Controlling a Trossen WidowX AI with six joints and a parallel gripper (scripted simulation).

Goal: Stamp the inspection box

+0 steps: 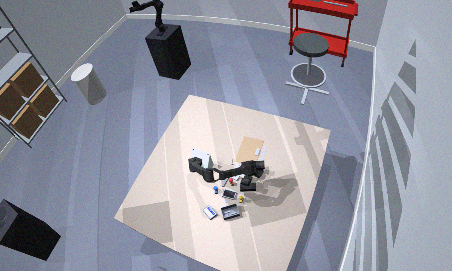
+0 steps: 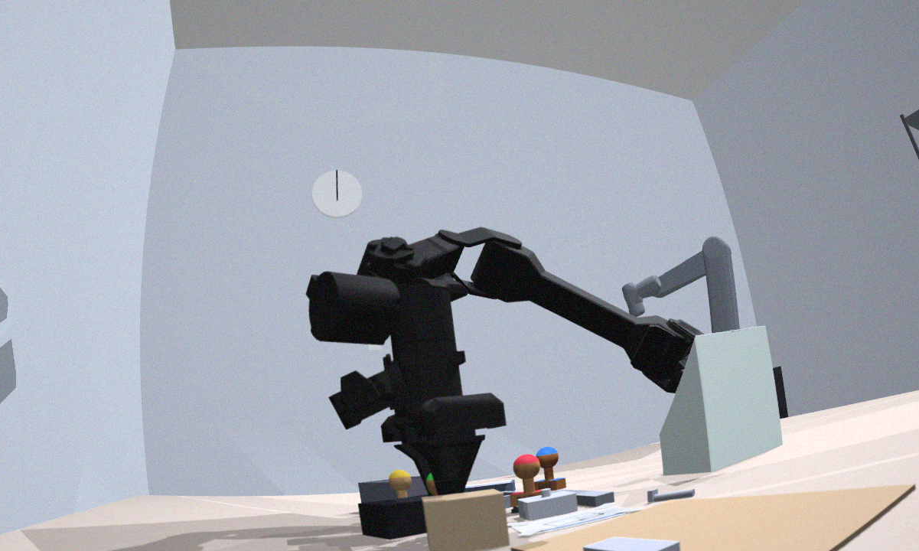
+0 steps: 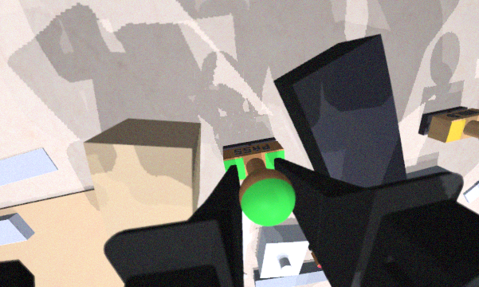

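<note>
Right now the ink pad is 160 mm to the right of my gripper tip, 90 mm behind it and 20 mm below it. From my gripper tip the other things lie so: tan block 60 mm to the left; then inspection card 100 mm behind, 50 mm to the left, 30 mm below; then black box 70 mm to the right, 10 mm below, 10 mm ahead.
</note>
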